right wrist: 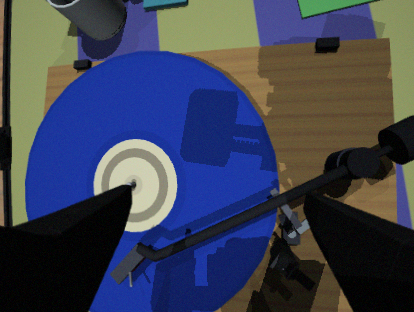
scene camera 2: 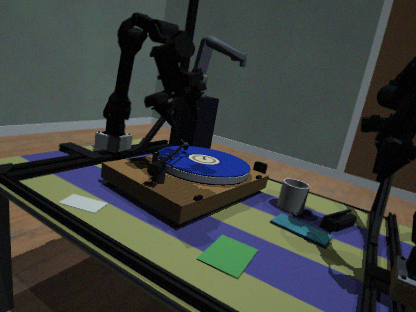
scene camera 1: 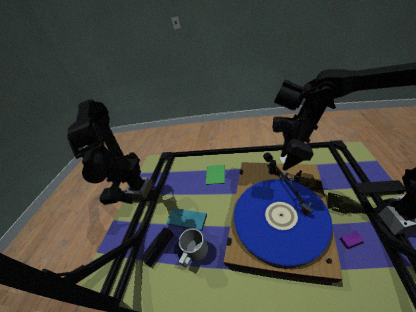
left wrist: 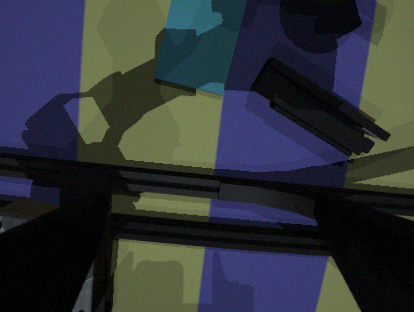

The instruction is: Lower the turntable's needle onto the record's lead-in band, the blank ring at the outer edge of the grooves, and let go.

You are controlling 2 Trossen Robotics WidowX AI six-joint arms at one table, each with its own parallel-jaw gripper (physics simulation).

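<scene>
A wooden turntable carries a blue record with a cream label. The black tonearm reaches from its back pivot over the record. Its headshell is over the grooves, nearer the label than the outer edge, and its shadow lies apart from it. My right gripper is open and empty above the tonearm's pivot end. My left gripper is open and empty, far left over the frame rail.
A grey mug, a teal card, a black bar, a green card and a purple card lie on the striped mat. A black frame rings it.
</scene>
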